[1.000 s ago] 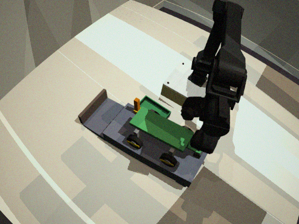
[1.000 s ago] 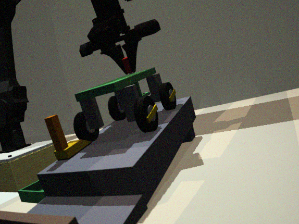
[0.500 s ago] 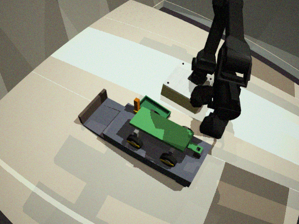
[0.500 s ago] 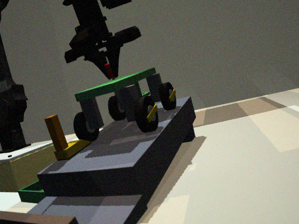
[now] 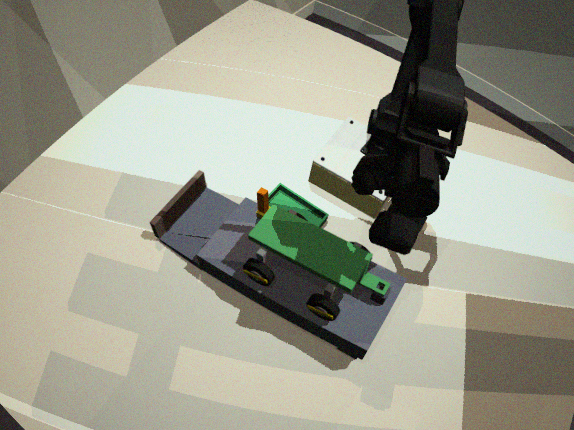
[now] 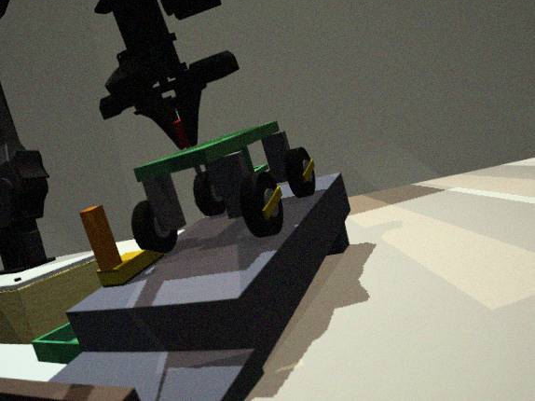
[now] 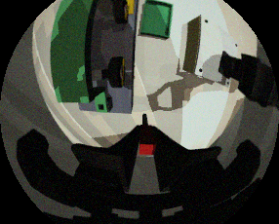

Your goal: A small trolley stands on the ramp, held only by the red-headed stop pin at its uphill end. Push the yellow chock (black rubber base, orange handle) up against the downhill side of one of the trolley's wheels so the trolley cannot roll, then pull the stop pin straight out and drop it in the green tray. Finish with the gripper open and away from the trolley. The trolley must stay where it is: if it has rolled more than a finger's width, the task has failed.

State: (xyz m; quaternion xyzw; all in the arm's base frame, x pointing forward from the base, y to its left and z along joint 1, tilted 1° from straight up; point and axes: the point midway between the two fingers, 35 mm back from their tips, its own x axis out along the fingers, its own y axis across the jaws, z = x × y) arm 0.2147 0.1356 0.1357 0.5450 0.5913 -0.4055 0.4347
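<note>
Right now the green tray is 210 mm to the right of my gripper tip and 180 mm below it. Round my gripper tip: trolley: 110 mm ahead, 110 mm to the right, 60 mm below; red-headed stop pin: right at my gripper tip; ramp: 110 mm ahead, 110 mm to the right, 120 mm below.
</note>
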